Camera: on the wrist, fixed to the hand. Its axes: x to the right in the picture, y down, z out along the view.
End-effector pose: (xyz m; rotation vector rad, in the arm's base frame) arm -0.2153 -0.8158 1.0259 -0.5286 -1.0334 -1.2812
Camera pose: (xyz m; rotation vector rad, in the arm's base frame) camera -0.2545 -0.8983 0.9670 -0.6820 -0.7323 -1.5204
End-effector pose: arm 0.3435 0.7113 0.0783 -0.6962 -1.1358 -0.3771
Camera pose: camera 0.3561 0.6034 0.0751 -0.9359 -0.9832 -0.6511
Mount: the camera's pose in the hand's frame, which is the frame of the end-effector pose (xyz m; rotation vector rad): -0.0054 -0.0705 -0.0825 -0.3421 0.1196 -0.0432
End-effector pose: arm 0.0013 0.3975 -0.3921 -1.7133 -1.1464 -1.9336
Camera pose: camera -0.1026 0.3803 -0.4189 -1.7133 -0.8543 -2.3329
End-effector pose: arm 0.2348 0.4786 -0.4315 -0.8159 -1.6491 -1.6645
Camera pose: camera 0.1825 0.3962 -0.4792 -0.8267 -1.3281 -2.0184
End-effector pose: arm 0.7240 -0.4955 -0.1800 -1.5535 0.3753 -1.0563
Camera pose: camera 0.6349 -0.5224 -0.1239 -1.8103 0.6333 -1.1659
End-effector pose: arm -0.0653 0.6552 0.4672 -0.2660 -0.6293 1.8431
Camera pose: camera 0.0323 0.6913 0.4360 -0.5795 -0.8586 1.6585
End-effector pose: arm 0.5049 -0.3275 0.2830 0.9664 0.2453 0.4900
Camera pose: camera 0.4866 -0.3036 0.1786 0.5982 0.2789 0.5309
